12 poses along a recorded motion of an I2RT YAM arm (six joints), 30 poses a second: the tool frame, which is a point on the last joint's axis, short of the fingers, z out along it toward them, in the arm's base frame.
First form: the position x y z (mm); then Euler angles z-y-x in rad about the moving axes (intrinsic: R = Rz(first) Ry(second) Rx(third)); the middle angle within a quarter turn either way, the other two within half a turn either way.
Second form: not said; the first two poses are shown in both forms.
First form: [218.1 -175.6 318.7 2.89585 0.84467 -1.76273]
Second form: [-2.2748 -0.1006 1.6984 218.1 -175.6 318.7]
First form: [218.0 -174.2 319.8 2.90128 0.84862 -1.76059]
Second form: [-2.2718 -0.0964 1.6964 218.0 -174.2 319.8]
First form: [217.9 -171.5 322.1 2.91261 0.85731 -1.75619]
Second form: [-2.2651 -0.0875 1.6922 217.9 -171.5 322.1]
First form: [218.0 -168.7 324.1 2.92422 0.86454 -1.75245]
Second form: [-2.2596 -0.0780 1.6887 218.0 -168.7 324.1]
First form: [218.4 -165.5 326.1 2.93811 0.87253 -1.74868]
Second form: [-2.2536 -0.0662 1.6851 218.4 -165.5 326.1]
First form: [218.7 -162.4 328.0 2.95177 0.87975 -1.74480]
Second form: [-2.2483 -0.0549 1.6815 218.7 -162.4 328.0]
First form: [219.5 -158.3 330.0 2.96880 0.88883 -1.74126]
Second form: [-2.2414 -0.0397 1.6780 219.5 -158.3 330.0]
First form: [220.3 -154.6 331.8 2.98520 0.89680 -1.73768]
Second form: [-2.2353 -0.0254 1.6747 220.3 -154.6 331.8]
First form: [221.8 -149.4 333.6 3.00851 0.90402 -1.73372]
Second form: [-2.2306 -0.0046 1.6713 221.8 -149.4 333.6]
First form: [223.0 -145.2 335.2 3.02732 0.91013 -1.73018]
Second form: [-2.2265 0.0119 1.6683 223.0 -145.2 335.2]
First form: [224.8 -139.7 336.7 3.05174 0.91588 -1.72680]
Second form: [-2.2231 0.0341 1.6656 224.8 -139.7 336.7]
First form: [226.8 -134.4 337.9 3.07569 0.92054 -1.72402]
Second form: [-2.2206 0.0562 1.6635 226.8 -134.4 337.9]
